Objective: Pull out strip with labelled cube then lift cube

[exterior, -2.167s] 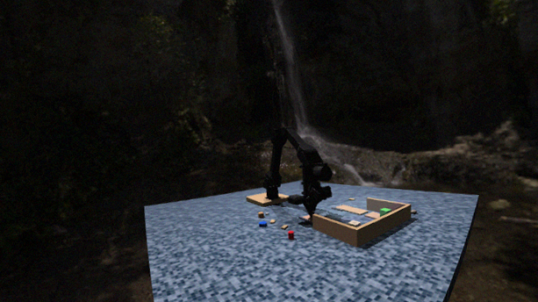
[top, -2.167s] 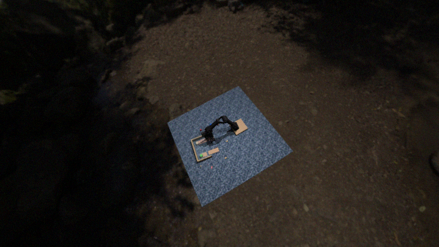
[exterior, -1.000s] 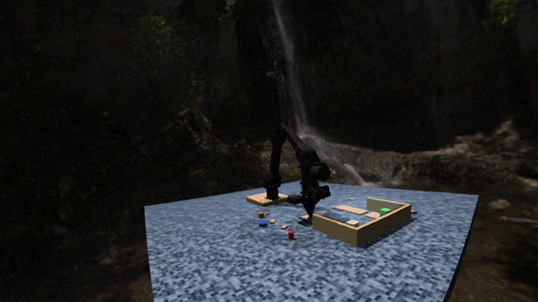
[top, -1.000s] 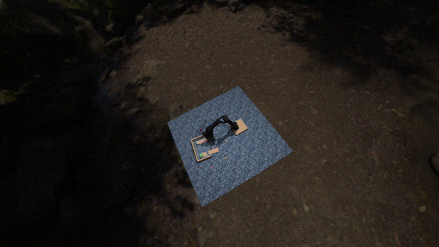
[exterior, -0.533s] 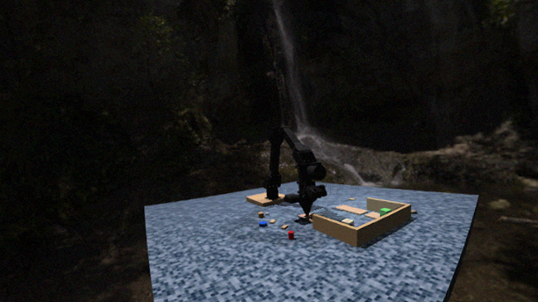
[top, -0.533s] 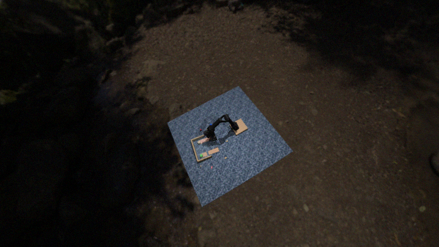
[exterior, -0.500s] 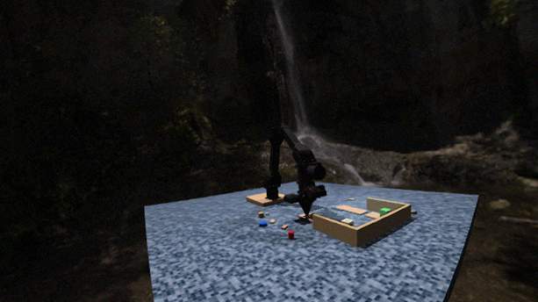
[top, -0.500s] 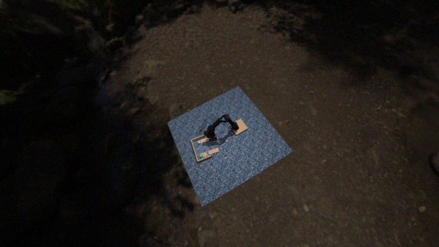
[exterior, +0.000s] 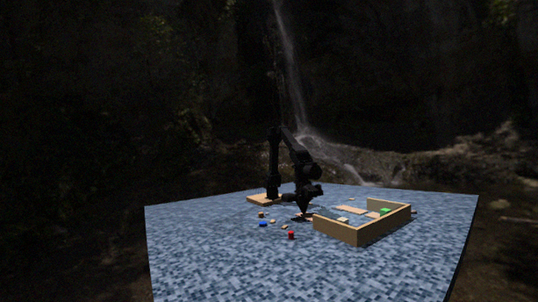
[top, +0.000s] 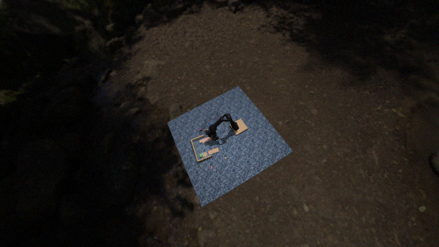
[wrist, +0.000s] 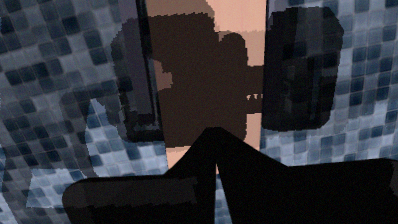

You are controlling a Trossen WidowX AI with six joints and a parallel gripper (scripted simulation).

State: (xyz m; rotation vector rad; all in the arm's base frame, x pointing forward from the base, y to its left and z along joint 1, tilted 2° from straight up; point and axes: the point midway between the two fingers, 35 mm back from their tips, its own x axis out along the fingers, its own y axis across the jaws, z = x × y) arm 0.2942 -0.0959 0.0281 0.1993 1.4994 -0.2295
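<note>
My gripper tip is 100 mm short of the pale pink strip and 30 mm to the left of it. Round my gripper tip: red block 110 mm ahead, 210 mm to the right, 10 mm above; then blue piece 60 mm behind, 180 mm to the right.
</note>
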